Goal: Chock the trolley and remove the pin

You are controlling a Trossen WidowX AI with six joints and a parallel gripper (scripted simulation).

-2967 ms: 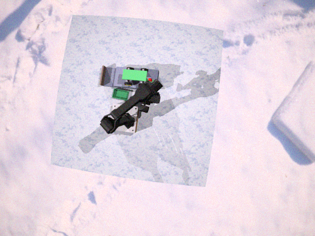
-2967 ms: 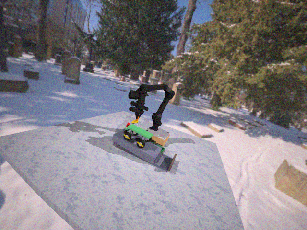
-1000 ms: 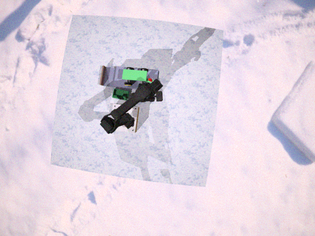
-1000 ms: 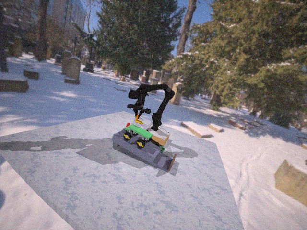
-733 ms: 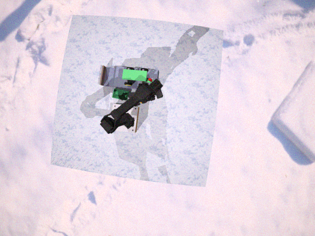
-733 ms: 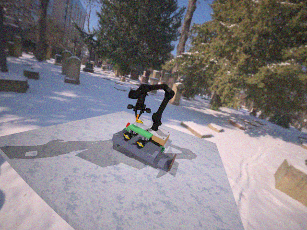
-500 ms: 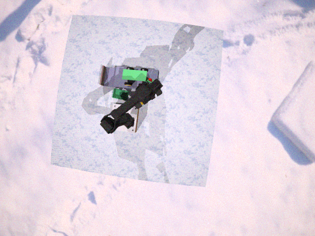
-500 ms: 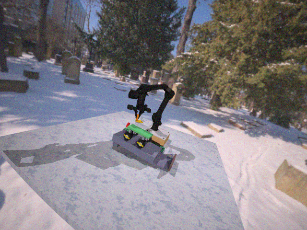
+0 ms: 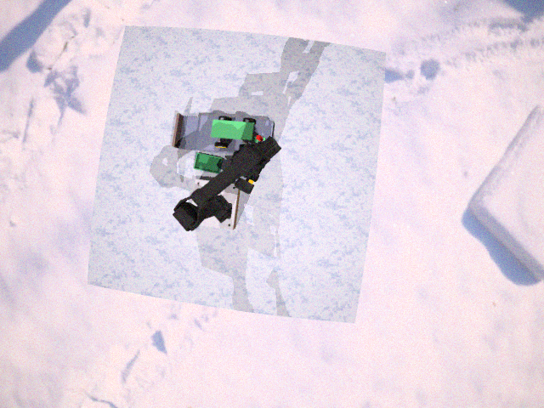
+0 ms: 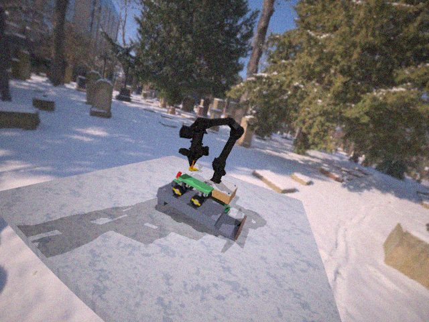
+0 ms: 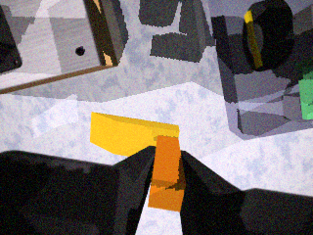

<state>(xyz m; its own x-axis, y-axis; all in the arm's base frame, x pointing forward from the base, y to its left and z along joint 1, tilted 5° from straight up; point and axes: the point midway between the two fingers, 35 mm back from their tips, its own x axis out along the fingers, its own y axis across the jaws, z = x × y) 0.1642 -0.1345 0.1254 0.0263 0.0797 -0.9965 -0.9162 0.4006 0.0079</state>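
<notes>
My gripper tip is now 220 mm to the right of the green tray, 180 mm above it and 30 mm short of it. From my gripper tip the other things lie so: yellow chock 20 mm behind, 10 mm to the left, 10 mm below; then green trolley 160 mm ahead, 100 mm to the left, 60 mm below; then stop pin 130 mm ahead, 40 mm below, 10 mm to the right.
</notes>
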